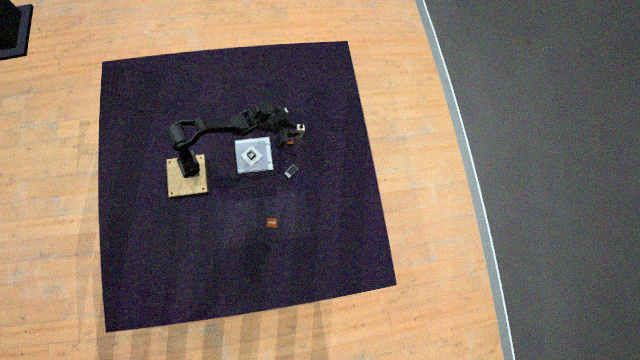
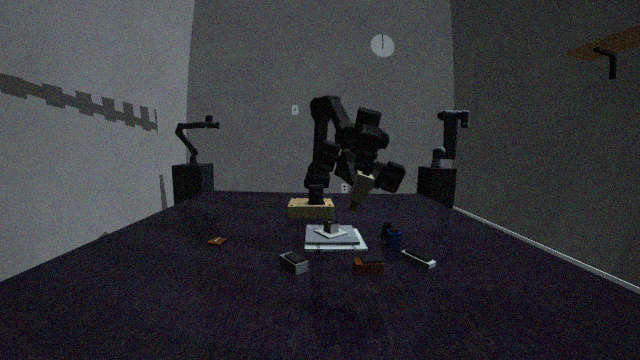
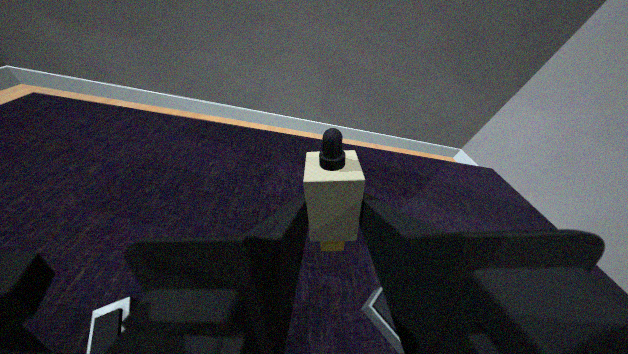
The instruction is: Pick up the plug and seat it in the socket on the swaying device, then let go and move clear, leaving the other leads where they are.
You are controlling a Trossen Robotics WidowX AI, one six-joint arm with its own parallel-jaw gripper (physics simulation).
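Note:
The plug is a cream block with a black stub on one end and a yellow tip on the other. My gripper is shut on it, one dark finger on each side. It holds the plug raised and tilted, yellow tip lower, apart from the device. The swaying device is a pale, layered square platform. The socket, a small grey block on a white diamond-shaped plate, stands on it. The socket's opening is too small to make out.
A grey box, an orange box, a white-edged bar and a blue object lie around the device. A flat orange piece lies farther off. The arm stands on a wooden base.

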